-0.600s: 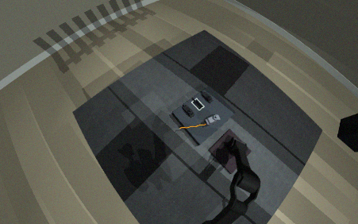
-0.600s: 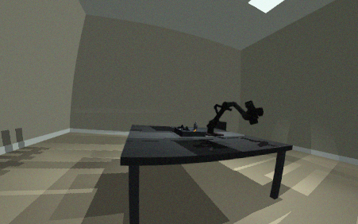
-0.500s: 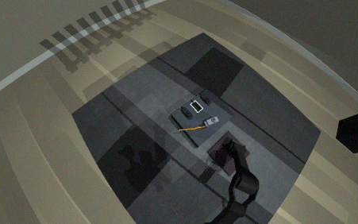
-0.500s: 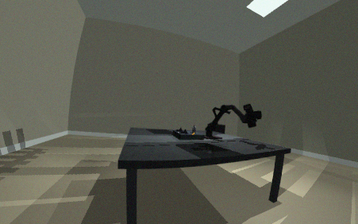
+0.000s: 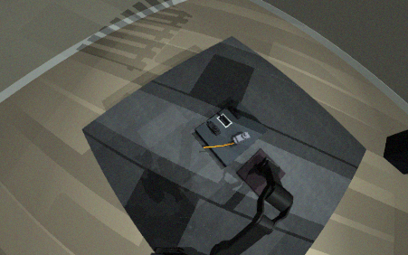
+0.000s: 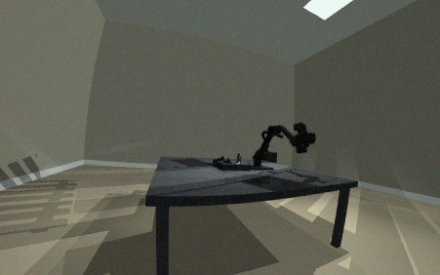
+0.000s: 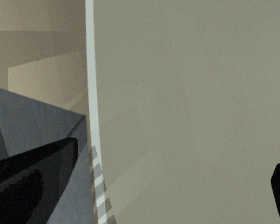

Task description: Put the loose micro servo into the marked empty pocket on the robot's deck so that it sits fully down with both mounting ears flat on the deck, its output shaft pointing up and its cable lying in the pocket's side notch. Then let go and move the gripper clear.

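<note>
My gripper tip is now 560 mm to the left of the dark deck, 250 mm above it and 50 mm short of it.
</note>
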